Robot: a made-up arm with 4 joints. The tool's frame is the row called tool.
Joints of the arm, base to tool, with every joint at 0 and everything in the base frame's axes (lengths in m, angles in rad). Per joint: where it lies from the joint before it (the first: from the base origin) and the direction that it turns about. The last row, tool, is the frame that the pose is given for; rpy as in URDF.
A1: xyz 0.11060 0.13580 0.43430 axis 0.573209 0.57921 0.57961
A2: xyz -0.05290 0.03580 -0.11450 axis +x
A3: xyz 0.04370 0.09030 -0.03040 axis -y
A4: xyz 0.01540 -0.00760 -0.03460 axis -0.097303 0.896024 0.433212
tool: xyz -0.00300 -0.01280 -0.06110 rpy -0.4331 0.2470 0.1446
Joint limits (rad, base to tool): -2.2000..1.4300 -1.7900..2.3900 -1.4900..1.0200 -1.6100..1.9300
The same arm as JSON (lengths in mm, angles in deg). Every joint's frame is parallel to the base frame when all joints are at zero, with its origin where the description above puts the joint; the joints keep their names.
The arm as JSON. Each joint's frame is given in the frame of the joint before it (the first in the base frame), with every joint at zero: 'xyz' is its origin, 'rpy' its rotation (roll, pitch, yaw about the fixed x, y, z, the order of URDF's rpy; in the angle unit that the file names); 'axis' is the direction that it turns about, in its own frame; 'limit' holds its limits. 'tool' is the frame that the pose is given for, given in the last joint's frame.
{"units": {"length": "mm", "angle": "deg"}, "joints": [
  {"name": "A1", "type": "revolute", "origin": {"xyz": [110.6, 135.8, 434.3], "rpy": [0.0, 0.0, 0.0]}, "axis": [0.573209, 0.57921, 0.57961], "limit": {"lower": -126.05, "upper": 81.93}},
  {"name": "A2", "type": "revolute", "origin": {"xyz": [-52.9, 35.8, -114.5], "rpy": [0.0, 0.0, 0.0]}, "axis": "+x", "limit": {"lower": -102.56, "upper": 136.94}},
  {"name": "A3", "type": "revolute", "origin": {"xyz": [43.7, 90.3, -30.4], "rpy": [0.0, 0.0, 0.0]}, "axis": "-y", "limit": {"lower": -85.37, "upper": 58.44}},
  {"name": "A4", "type": "revolute", "origin": {"xyz": [15.4, -7.6, -34.6], "rpy": [0.0, 0.0, 0.0]}, "axis": [-0.097303, 0.896024, 0.433212], "limit": {"lower": -92.25, "upper": 110.58}}
], "tool": {"origin": {"xyz": [-3.0, -12.8, -61.1], "rpy": [-24.81, 14.15, 8.28]}}}

